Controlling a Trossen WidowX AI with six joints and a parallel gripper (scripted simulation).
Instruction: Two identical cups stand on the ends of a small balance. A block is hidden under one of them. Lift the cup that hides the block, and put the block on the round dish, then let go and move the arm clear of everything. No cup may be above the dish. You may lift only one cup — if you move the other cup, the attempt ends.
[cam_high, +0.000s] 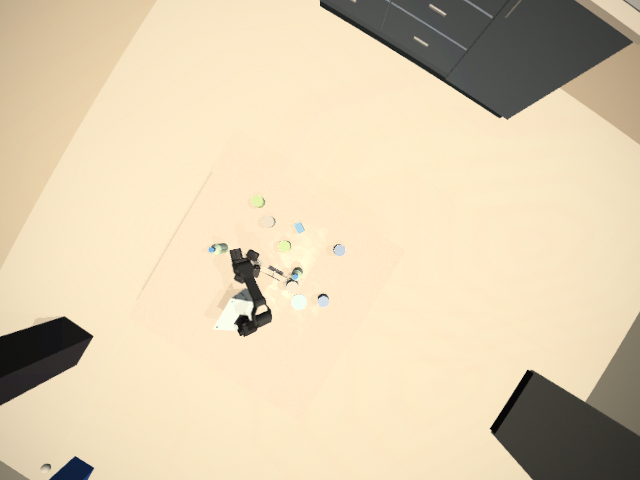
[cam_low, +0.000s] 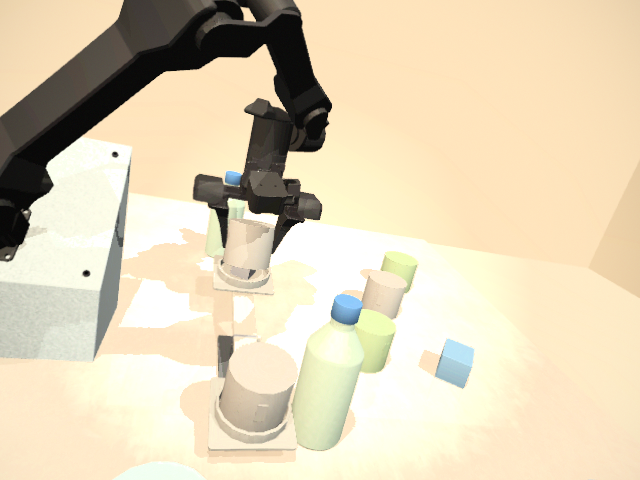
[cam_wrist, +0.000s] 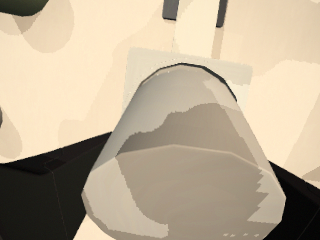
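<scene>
Now: the pale grey block 10 mm to the right of my gripper tip and 20 mm below it. From my gripper tip the other things lie so: round dish 60 mm behind, 360 mm to the right, 100 mm below; balance beam 10 mm ahead, 130 mm to the right, 70 mm below; blue cube 330 mm ahead, 110 mm to the right, 90 mm below.
</scene>
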